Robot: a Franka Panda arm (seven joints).
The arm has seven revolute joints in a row. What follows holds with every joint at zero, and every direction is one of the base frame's.
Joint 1 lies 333.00 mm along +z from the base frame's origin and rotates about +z.
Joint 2 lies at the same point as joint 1 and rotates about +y.
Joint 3 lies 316.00 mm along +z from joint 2 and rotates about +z.
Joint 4 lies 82.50 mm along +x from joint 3 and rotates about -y.
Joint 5 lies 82.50 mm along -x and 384.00 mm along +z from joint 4 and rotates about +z.
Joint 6 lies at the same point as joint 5 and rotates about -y.
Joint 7 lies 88.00 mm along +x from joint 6 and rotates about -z.
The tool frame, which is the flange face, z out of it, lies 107.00 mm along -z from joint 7; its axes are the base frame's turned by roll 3.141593, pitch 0.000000 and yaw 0.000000 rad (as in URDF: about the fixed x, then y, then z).
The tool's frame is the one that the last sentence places.
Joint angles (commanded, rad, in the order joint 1, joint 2, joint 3, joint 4, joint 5, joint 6, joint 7), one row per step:
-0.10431, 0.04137, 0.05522, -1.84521, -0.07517, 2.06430, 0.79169
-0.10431, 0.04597, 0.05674, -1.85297, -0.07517, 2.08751, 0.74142
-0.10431, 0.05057, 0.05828, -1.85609, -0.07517, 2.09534, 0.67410
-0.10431, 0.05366, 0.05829, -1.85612, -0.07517, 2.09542, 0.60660
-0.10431, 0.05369, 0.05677, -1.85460, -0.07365, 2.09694, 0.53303
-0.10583, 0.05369, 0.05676, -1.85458, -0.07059, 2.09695, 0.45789
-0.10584, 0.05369, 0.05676, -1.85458, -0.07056, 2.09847, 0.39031
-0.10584, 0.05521, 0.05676, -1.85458, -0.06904, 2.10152, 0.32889
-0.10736, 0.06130, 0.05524, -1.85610, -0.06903, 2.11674, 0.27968
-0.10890, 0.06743, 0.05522, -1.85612, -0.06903, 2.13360, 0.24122
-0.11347, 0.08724, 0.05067, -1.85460, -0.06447, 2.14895, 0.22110
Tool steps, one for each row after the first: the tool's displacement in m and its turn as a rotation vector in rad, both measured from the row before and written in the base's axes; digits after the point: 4 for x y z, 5 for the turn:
0.0019, 0.0010, -0.0041, -0.00868, -0.00720, 0.05245
0.0011, 0.0009, -0.0034, -0.01195, 0.00467, 0.06806
0.0005, 0.0000, -0.0018, -0.01209, 0.00779, 0.06619
0.0003, -0.0008, 0.0009, -0.01228, 0.00209, 0.07021
0.0000, -0.0008, 0.0000, -0.01104, 0.00497, 0.07112
0.0001, 0.0000, 0.0002, -0.01258, 0.00302, 0.06632
0.0005, 0.0001, -0.0006, -0.01001, 0.00248, 0.05988
0.0021, -0.0018, -0.0028, -0.00922, -0.00436, 0.04609
0.0024, -0.0010, -0.0019, -0.00756, -0.00817, 0.03706
0.0044, -0.0056, -0.0095, 0.00137, 0.00394, 0.00982

